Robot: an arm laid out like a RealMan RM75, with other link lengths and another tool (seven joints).
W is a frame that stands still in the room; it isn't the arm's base.
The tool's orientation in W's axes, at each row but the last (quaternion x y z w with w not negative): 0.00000, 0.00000, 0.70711, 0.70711; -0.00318, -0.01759, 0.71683, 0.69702; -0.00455, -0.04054, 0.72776, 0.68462; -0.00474, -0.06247, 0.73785, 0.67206; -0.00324, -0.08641, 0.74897, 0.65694; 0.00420, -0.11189, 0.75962, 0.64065; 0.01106, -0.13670, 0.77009, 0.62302; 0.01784, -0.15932, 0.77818, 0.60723; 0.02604, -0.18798, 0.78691, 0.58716; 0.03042, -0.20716, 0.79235, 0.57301; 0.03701, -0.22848, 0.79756, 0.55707; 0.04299, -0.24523, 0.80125, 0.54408
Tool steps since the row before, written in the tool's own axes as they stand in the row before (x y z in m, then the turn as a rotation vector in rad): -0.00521, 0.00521, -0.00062, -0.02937, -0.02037, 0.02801; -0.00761, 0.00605, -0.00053, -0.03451, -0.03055, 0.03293; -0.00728, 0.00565, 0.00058, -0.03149, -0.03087, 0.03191; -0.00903, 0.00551, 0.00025, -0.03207, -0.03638, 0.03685; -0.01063, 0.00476, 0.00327, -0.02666, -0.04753, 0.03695; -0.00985, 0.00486, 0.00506, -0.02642, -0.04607, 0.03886; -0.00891, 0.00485, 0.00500, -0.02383, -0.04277, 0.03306; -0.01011, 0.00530, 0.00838, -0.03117, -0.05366, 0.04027; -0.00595, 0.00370, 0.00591, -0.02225, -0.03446, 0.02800; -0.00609, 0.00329, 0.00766, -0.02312, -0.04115, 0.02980; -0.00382, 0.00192, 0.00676, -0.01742, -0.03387, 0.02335; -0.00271, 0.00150, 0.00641, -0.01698, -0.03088, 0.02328
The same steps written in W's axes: -0.00521, -0.00521, -0.00062, 0.02037, -0.02937, 0.02801; -0.00581, -0.00776, -0.00086, 0.03054, -0.03433, 0.03313; -0.00521, -0.00762, -0.00015, 0.03074, -0.03124, 0.03228; -0.00461, -0.00947, -0.00099, 0.03581, -0.03175, 0.03768; -0.00361, -0.01146, 0.00143, 0.04602, -0.02508, 0.03985; -0.00366, -0.01121, 0.00266, 0.04429, -0.02541, 0.04151; -0.00344, -0.01055, 0.00219, 0.04143, -0.02224, 0.03577; -0.00378, -0.01288, 0.00451, 0.05251, -0.02877, 0.04345; -0.00268, -0.00826, 0.00295, 0.03403, -0.02122, 0.02930; -0.00240, -0.00908, 0.00428, 0.04014, -0.02093, 0.03266; -0.00162, -0.00660, 0.00422, 0.03266, -0.01535, 0.02633; -0.00151, -0.00556, 0.00419, 0.02983, -0.01580, 0.02538
